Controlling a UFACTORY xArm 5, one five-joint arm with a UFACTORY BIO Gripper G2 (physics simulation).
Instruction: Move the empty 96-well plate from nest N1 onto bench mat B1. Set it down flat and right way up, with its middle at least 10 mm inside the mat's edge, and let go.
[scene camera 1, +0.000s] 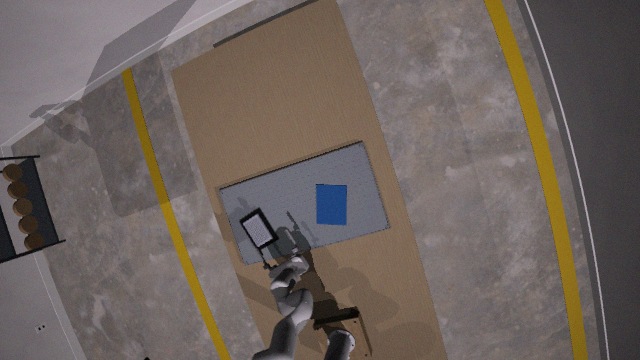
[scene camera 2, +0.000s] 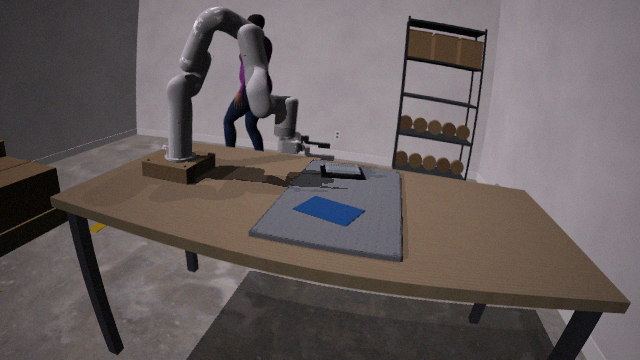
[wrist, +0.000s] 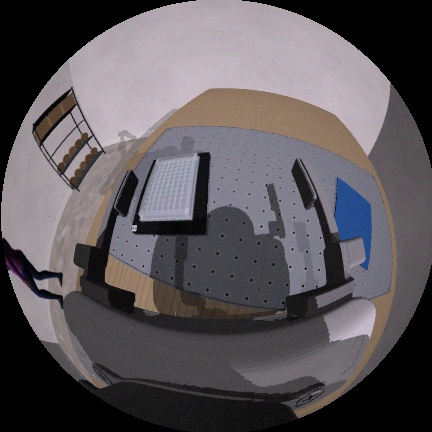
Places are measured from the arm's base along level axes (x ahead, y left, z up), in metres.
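Pixels of known places: end effector, tool point: (scene camera 1: 273, 242) (scene camera 2: 325, 151) (wrist: 209, 182); arm's base, origin of the base link: (scene camera 1: 341, 341) (scene camera 2: 180, 157).
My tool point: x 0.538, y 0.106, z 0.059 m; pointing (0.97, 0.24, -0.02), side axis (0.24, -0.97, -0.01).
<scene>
Ahead of a thing's pixels: the offset from my tool point to its top centre. Level surfaces: height alone.
The clear-white 96-well plate {dx +0.057, dy +0.094, dz -0.077 m} (scene camera 1: 259, 228) (scene camera 2: 342, 168) (wrist: 170, 187) sits flat in the black nest N1 {dx +0.057, dy +0.094, dz -0.088 m} (scene camera 1: 269, 243) (scene camera 2: 345, 176) (wrist: 201, 200) on the grey perforated board. The blue bench mat B1 {dz -0.101 m} (scene camera 1: 331, 205) (scene camera 2: 329, 211) (wrist: 354, 220) lies flat on the same board, with no object on it. My gripper (scene camera 1: 273, 240) (scene camera 2: 329, 151) (wrist: 215, 188) is wide open and empty. It hangs above the board, on the robot's side of the nest. In the wrist view the plate shows between the fingers, much nearer the left finger.
The grey board {dz -0.103 m} (scene camera 1: 345, 160) (scene camera 2: 370, 235) (wrist: 240, 150) lies on the wooden table {dz -0.116 m} (scene camera 1: 280, 100) (scene camera 2: 475, 240). The arm's wooden base block (scene camera 2: 167, 170) stands on the table. A person (scene camera 2: 242, 110) and a shelf rack (scene camera 2: 402, 100) are beyond the table.
</scene>
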